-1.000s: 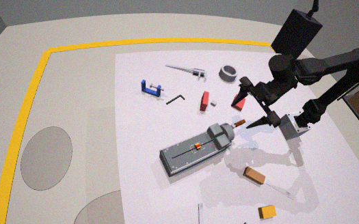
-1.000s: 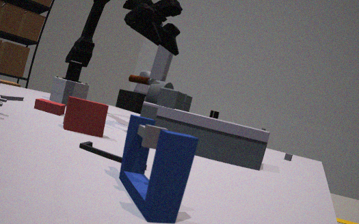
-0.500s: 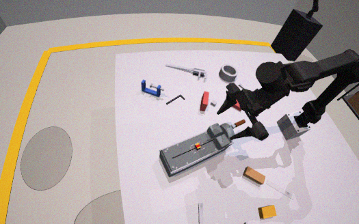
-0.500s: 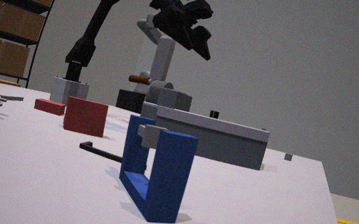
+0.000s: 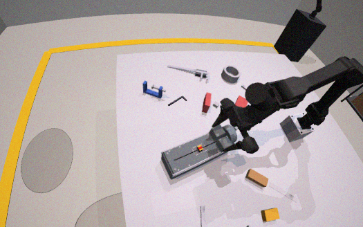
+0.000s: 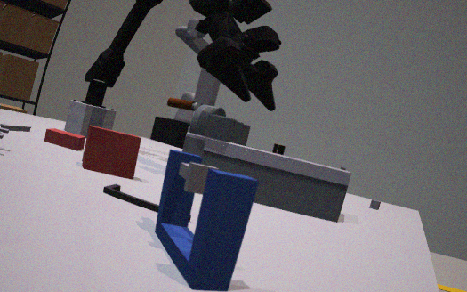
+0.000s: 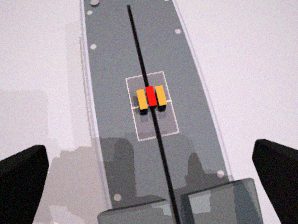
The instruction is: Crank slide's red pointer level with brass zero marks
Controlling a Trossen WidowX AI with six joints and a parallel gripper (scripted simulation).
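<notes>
Now: gripper tip 120 mm past the crank handle, 60 mm to the left of it and 20 mm above it. Round my gripper tip: tan block (190 mm behind, 130 mm to the left, 130 mm below); then red pointer (60 mm below, 50 mm ahead, 10 mm to the left); then black hex key (270 mm to the right, 140 mm below, 80 mm ahead).
</notes>
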